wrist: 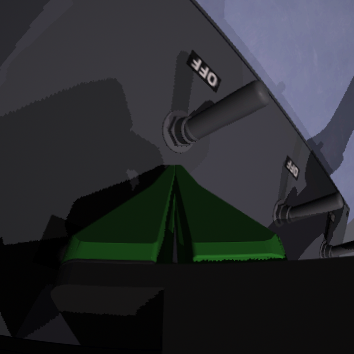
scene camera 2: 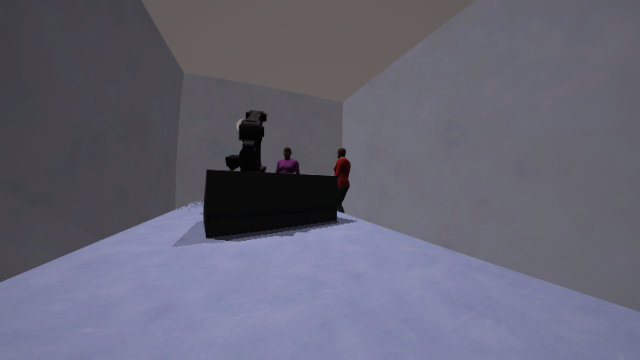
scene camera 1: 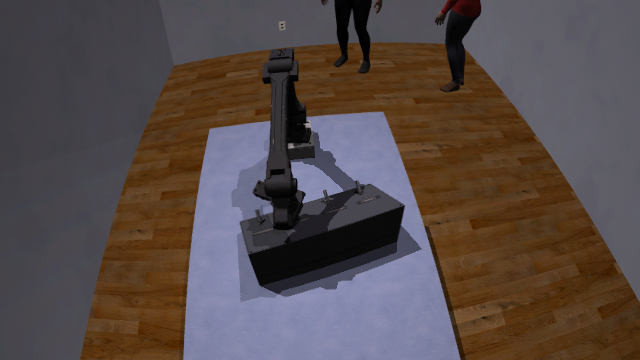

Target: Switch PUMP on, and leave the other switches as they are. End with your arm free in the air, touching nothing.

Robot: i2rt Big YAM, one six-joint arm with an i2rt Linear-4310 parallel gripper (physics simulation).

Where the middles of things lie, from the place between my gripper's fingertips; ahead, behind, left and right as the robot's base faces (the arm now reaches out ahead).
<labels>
My hand is 8 cm to the right of the dark switch box (scene camera 1: 352, 223), 3 cm above it and 2 cm short of it.
</labels>
